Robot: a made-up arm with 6 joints. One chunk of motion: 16 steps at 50 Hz.
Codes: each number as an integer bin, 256 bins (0 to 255) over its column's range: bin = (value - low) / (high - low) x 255, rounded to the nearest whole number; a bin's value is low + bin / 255 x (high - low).
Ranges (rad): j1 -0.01..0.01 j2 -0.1..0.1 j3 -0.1..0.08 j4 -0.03..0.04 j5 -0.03..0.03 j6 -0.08..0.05
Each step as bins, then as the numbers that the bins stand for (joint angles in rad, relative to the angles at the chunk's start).
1 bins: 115 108 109 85 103 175
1 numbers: -0.0010 -0.0153 -0.0231 -0.0067 -0.0058 0.0092
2 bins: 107 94 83 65 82 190
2 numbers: -0.0016 -0.0263 -0.0414 -0.0122 -0.0107 0.0169
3 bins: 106 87 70 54 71 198
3 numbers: -0.0017 -0.0318 -0.0506 -0.0152 -0.0133 0.0209
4 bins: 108 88 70 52 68 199
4 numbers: -0.0015 -0.0310 -0.0506 -0.0157 -0.0140 0.0215
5 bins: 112 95 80 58 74 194
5 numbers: -0.0012 -0.0255 -0.0435 -0.0141 -0.0126 0.0189
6 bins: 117 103 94 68 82 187
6 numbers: -0.0008 -0.0192 -0.0336 -0.0113 -0.0107 0.0153
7 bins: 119 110 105 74 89 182
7 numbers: -0.0007 -0.0137 -0.0259 -0.0097 -0.0091 0.0128
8 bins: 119 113 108 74 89 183
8 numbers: -0.0007 -0.0114 -0.0238 -0.0097 -0.0091 0.0133
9 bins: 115 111 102 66 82 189
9 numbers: -0.0010 -0.0129 -0.0280 -0.0119 -0.0107 0.0164
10 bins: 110 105 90 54 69 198
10 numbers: -0.0014 -0.0176 -0.0365 -0.0152 -0.0138 0.0209
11 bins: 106 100 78 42 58 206
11 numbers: -0.0017 -0.0216 -0.0449 -0.0185 -0.0164 0.0250
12 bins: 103 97 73 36 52 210
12 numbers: -0.0019 -0.0239 -0.0485 -0.0201 -0.0178 0.0271
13 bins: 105 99 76 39 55 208
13 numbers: -0.0018 -0.0224 -0.0464 -0.0193 -0.0171 0.0260
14 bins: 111 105 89 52 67 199
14 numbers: -0.0013 -0.0176 -0.0372 -0.0157 -0.0142 0.0215
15 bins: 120 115 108 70 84 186
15 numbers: -0.0006 -0.0098 -0.0238 -0.0108 -0.0102 0.0148
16 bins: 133 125 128 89 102 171
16 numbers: 0.0004 -0.0020 -0.0096 -0.0056 -0.0060 0.0072
